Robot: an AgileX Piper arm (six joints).
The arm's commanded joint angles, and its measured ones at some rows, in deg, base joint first. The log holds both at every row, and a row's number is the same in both.
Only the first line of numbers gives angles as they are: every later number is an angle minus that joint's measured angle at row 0.
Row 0, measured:
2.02, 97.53, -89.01, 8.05, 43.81, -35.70
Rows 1 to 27, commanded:
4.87, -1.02, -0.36, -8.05, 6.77, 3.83
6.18, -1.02, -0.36, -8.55, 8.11, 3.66
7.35, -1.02, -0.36, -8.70, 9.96, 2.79
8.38, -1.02, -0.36, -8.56, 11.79, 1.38
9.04, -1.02, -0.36, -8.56, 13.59, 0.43
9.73, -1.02, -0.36, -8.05, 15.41, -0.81
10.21, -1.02, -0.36, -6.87, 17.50, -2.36
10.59, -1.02, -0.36, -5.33, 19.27, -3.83
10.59, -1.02, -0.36, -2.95, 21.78, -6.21
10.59, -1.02, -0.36, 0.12, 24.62, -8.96
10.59, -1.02, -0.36, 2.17, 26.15, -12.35
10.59, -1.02, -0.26, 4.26, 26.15, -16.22
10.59, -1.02, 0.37, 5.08, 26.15, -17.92
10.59, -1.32, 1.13, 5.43, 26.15, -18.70
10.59, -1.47, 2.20, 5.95, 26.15, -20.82
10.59, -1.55, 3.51, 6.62, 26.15, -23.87
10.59, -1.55, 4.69, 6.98, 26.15, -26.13
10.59, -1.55, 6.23, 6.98, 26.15, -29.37
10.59, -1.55, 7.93, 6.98, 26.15, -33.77
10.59, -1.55, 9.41, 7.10, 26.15, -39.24
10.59, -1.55, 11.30, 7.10, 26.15, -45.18
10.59, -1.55, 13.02, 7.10, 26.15, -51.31
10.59, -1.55, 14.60, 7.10, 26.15, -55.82
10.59, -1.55, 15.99, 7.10, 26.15, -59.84
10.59, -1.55, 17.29, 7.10, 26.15, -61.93
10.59, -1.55, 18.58, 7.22, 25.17, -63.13
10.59, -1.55, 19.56, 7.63, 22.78, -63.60
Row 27, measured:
10.54, -1.02, 15.85, 6.89, 25.90, -55.49
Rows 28 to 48, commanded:
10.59, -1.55, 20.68, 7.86, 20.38, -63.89
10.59, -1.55, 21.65, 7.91, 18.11, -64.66
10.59, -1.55, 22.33, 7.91, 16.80, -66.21
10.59, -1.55, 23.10, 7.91, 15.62, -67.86
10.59, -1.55, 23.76, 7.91, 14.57, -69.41
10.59, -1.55, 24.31, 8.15, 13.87, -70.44
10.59, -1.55, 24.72, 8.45, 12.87, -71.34
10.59, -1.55, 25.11, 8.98, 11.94, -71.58
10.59, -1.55, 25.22, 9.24, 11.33, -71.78
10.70, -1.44, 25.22, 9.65, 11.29, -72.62
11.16, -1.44, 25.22, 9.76, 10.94, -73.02
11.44, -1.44, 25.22, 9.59, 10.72, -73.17
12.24, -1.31, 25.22, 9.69, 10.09, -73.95
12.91, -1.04, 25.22, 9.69, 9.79, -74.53
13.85, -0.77, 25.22, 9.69, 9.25, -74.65
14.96, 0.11, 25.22, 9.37, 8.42, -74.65
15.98, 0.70, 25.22, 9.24, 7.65, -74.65
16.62, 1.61, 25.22, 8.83, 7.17, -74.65
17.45, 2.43, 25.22, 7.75, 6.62, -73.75
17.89, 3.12, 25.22, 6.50, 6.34, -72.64
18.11, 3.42, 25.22, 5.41, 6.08, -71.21
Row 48, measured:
16.49, 1.45, 25.01, 8.91, 7.69, -73.71
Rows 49 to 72, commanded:
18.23, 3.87, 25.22, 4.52, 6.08, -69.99
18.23, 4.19, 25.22, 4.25, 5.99, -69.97
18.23, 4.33, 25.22, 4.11, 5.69, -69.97
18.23, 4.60, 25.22, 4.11, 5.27, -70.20
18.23, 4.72, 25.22, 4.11, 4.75, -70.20
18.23, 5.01, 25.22, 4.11, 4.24, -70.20
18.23, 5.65, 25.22, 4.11, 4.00, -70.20
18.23, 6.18, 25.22, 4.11, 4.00, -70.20
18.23, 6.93, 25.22, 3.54, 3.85, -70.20
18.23, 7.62, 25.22, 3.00, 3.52, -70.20
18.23, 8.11, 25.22, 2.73, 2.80, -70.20
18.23, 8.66, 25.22, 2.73, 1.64, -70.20
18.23, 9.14, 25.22, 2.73, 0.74, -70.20
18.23, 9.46, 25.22, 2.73, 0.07, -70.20
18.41, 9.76, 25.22, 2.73, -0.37, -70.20
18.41, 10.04, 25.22, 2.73, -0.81, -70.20
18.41, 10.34, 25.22, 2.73, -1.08, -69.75
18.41, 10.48, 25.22, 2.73, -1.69, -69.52
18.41, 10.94, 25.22, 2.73, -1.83, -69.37
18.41, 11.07, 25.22, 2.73, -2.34, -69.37
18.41, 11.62, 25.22, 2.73, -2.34, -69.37
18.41, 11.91, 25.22, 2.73, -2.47, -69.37
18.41, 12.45, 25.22, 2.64, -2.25, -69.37
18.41, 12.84, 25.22, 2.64, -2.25, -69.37
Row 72, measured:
18.17, 11.53, 25.14, 2.95, -2.16, -69.66
